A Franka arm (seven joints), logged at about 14 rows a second.
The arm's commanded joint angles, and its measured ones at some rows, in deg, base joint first. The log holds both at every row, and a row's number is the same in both.
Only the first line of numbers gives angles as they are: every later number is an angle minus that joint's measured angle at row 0.
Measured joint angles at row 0:
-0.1 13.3 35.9 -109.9 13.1 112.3 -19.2
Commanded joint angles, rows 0 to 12:
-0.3 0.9 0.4 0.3 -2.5 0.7 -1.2
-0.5 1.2 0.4 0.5 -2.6 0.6 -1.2
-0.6 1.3 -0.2 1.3 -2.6 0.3 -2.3
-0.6 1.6 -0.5 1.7 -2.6 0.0 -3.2
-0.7 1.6 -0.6 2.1 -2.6 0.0 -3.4
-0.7 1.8 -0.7 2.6 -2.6 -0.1 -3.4
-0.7 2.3 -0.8 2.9 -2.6 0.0 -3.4
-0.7 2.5 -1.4 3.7 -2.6 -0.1 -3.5
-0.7 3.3 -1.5 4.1 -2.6 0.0 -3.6
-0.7 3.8 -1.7 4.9 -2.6 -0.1 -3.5
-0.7 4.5 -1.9 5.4 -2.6 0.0 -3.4
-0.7 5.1 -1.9 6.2 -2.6 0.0 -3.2
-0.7 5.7 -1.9 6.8 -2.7 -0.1 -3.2
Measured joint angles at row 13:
-0.8 3.1 -1.8 3.8 -1.8 0.2 -2.4
